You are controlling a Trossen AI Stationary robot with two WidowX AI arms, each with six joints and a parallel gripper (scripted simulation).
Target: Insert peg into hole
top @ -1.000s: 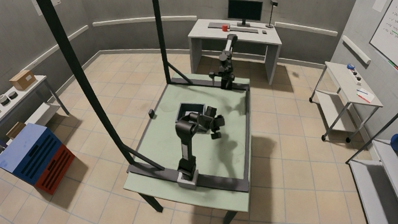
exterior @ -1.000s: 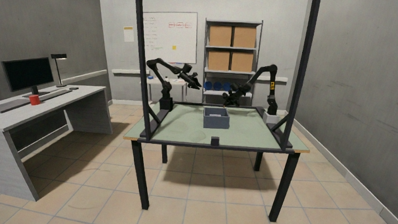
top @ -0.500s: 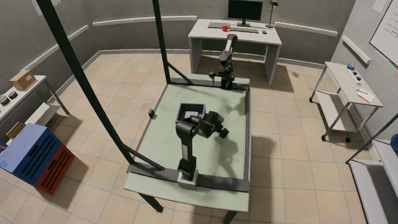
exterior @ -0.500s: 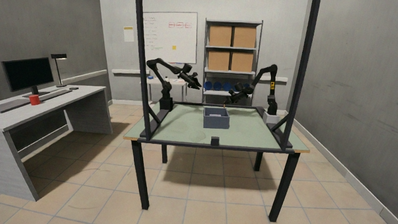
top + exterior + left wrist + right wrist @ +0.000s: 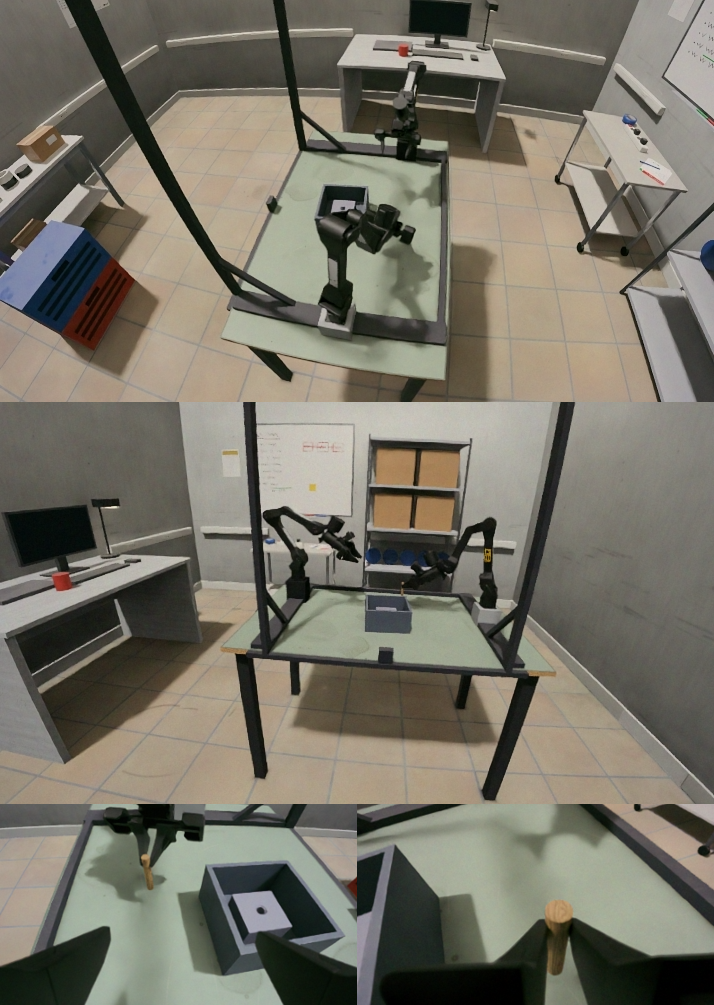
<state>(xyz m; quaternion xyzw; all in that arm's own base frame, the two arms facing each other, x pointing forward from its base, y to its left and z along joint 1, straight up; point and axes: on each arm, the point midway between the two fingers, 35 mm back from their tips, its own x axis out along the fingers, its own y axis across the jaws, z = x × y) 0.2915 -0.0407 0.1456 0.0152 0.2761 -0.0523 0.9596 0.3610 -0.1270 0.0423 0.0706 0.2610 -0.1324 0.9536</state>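
The plate is 22 cm behind my right hand, 7 cm to the left of it and 8 cm below it. Round my right hand: dark frame rail: 19 cm ahead, 14 cm to the left, 11 cm below; then wooden peg: 3 cm to the left, 4 cm below; then box: 22 cm behind, 7 cm to the left, 10 cm below.
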